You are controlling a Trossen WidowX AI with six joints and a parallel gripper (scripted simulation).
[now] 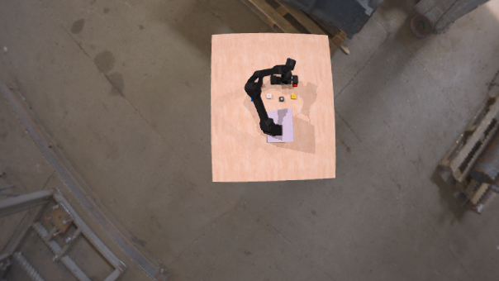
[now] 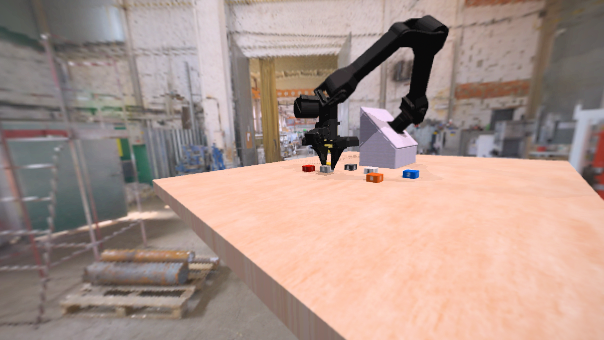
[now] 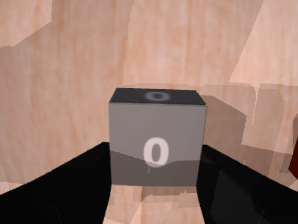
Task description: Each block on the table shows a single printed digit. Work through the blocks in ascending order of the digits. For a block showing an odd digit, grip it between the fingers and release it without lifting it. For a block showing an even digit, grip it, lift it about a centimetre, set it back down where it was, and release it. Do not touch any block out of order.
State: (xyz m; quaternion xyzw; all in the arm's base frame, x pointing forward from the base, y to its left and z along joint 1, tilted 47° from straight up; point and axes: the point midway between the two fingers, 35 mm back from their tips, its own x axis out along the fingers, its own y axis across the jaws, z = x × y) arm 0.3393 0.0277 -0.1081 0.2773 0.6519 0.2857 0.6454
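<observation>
Right now my gripper tip is 1 cm short of the grey block. The rest, counted from my gripper tip: red block (9 cm to the right, 1 cm below); dark block (11 cm behind, 1 cm to the left, 1 cm below); yellow block (9 cm behind, 8 cm to the right, 1 cm below).
</observation>
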